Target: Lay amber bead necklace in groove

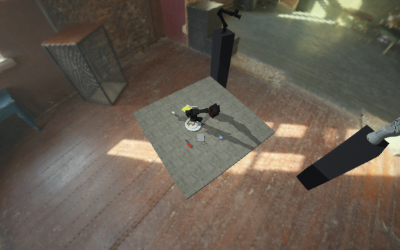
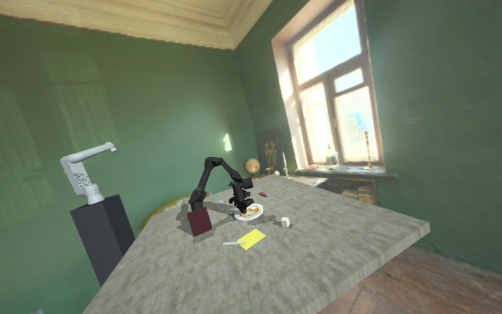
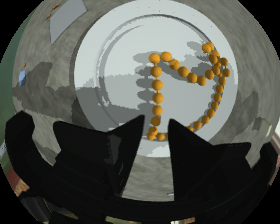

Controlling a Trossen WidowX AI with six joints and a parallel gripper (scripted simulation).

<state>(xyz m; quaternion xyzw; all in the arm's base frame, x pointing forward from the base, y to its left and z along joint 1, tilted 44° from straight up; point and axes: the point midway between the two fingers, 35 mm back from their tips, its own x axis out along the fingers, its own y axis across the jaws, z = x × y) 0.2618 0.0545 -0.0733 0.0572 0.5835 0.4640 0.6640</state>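
Now: the board 40 mm ahead of my gripper tip, 20 mm to the left of it and 10 mm below it. From my gripper tip the other things lie so: grey square: 50 mm ahead, 230 mm to the left, 20 mm below; white stick: 100 mm behind, 240 mm to the right, 10 mm below; yellow card: 10 mm behind, 250 mm to the right, 20 mm below.
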